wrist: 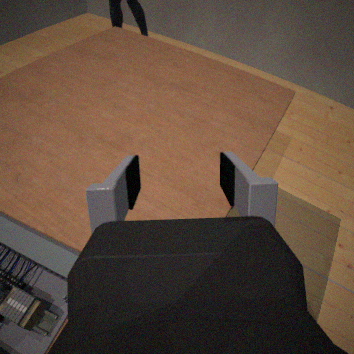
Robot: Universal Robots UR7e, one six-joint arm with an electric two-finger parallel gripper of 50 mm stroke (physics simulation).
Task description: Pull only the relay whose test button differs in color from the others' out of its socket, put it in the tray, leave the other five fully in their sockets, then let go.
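Frame: origin at the arm's base, x ahead, y left, z up, level; millimetres.
Seen in the pictures: gripper, between the fingertips: (179,170).
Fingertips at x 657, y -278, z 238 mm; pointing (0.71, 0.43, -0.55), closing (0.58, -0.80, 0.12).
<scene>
Pixels of each thing's top centre, then the offset from my fingertips to it. "*": a spot on its surface instead. Level surfaces: height alone.
- grey panel, a spot on its surface: (47,285) * dx -87, dy +180, dz -366 mm
- grey block-like component, centre of its top: (16,304) dx -141, dy +174, dz -322 mm
- brown table top, height of its surface: dz -369 mm
My gripper (179,170) is open, with a wide gap between its black pads and no object between them. It hangs above and in front of the brown table top. At the lower left, part of a grey panel (47,285) shows, with a beige and grey block-like component (20,306) on it. I cannot tell whether this belongs to the relays and sockets. No relay test button can be made out. The tray does not show in the wrist view. The black gripper body hides much of the bottom of the view.
A pale blue-grey border (37,242) runs along the panel, beside the brown table top (150,95). Thin dark and blue wires (17,265) stand at the lower left edge. Light wooden floor (320,150) lies beyond the table's right edge. Dark legs (116,12) stand at the back by a grey wall.
</scene>
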